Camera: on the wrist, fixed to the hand. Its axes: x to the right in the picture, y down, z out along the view.
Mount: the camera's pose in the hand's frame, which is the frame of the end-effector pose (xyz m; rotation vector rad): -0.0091 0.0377 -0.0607 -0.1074 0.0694 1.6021
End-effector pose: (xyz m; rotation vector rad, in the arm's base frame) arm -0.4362 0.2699 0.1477 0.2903 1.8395 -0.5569
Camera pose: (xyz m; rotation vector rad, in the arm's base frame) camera -0.4658 0.3338 0.1629 1.4881 1.1467 0.6689
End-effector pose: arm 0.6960 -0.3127 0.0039 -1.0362 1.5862 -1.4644
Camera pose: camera 0.6415 -0.2786 -0.0286 0.3744 1.7359 -0.2670
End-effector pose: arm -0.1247 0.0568 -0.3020 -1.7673 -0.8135 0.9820
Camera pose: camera -0.0715 0.0115 -0.3193 -2.4068 0.8781 1.7824
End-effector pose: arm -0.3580 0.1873 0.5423 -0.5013 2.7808 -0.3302
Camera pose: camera -0.3811 0.2354 0.5907 1.6385 2.3207 0.1943
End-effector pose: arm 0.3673 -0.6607 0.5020 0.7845 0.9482 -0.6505
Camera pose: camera 0.3650 -0.5888 0.4994 1.1720 0.1794 0.8189
